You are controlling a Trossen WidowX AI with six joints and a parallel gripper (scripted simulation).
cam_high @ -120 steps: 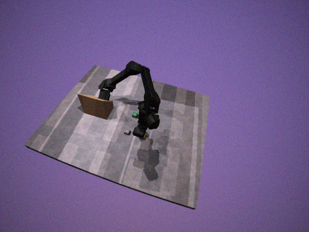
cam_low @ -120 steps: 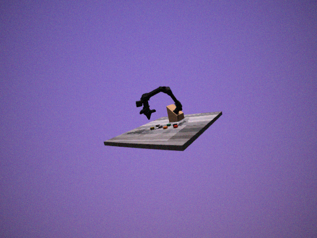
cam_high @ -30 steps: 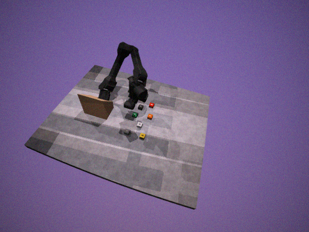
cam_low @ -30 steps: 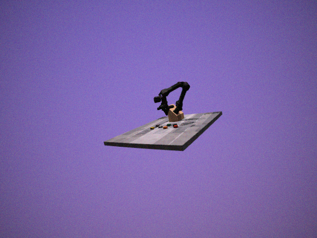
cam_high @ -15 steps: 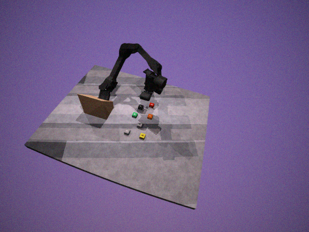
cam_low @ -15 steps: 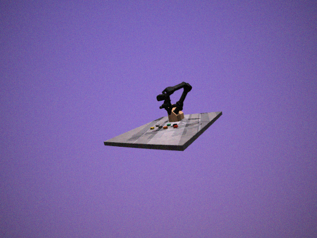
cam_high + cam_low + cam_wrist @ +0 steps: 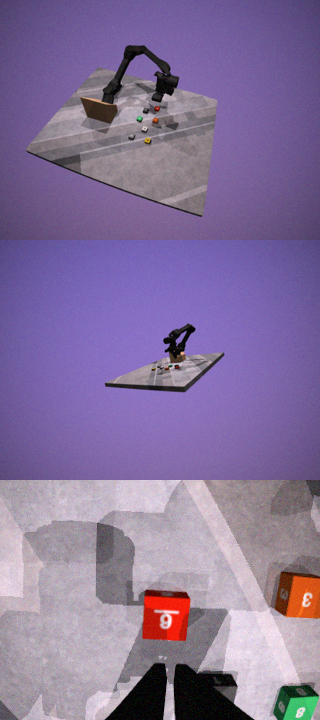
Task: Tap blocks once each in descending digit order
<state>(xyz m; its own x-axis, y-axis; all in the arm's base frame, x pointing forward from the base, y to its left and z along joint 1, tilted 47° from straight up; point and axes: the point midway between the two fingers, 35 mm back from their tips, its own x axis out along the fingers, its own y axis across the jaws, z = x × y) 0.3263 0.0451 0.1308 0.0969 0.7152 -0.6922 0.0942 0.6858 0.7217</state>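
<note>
The red block lies 1 cm behind my gripper tip and 9 cm below it. Also, from my gripper tip: orange block 11 cm to the right, 9 cm below; then green block 10 cm behind, 13 cm to the right, 9 cm below; then black block 8 cm behind, 4 cm to the right, 9 cm below.
</note>
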